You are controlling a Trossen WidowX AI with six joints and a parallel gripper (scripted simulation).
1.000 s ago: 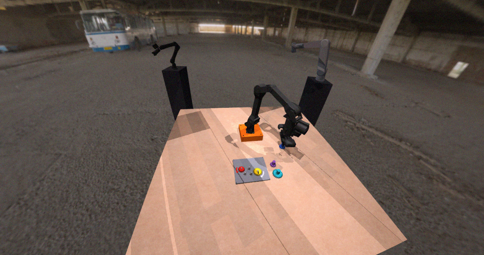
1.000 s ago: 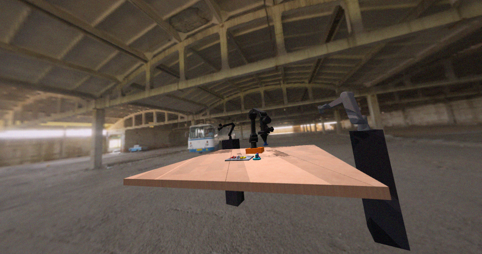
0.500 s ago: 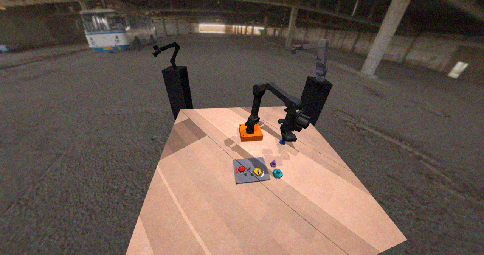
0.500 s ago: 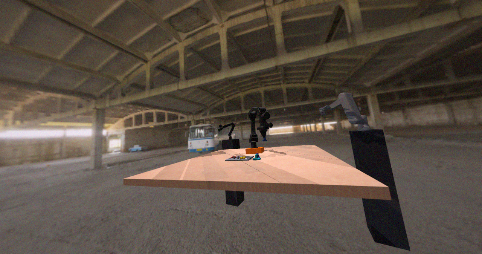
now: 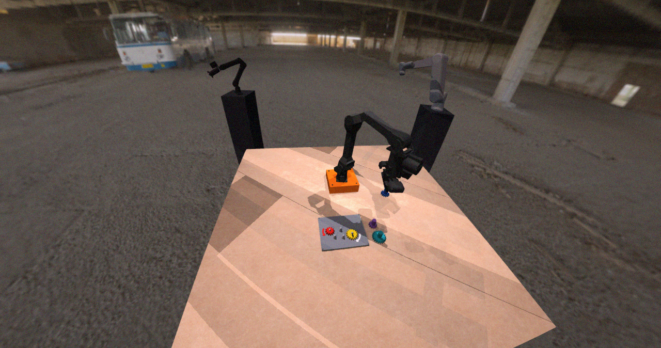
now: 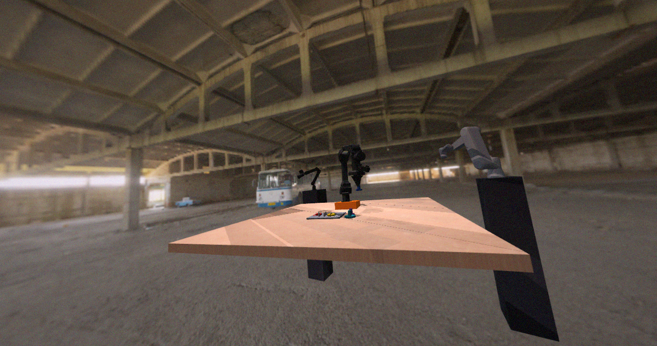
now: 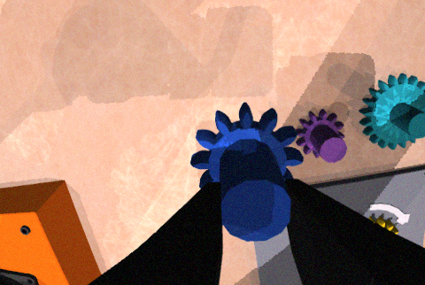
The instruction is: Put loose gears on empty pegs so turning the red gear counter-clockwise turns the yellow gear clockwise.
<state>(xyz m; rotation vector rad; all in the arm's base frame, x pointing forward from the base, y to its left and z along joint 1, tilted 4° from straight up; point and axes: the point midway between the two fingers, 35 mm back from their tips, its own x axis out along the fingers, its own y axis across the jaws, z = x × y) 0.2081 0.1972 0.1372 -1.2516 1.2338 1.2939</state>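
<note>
Right now the red gear is 250 mm to the right of my gripper tip, 150 mm below it and 130 mm ahead of it. Also, from my gripper tip: purple gear (150 mm below, 80 mm ahead, 40 mm to the right); blue gear (10 mm below); teal gear (150 mm below, 140 mm ahead, 20 mm to the right).
</note>
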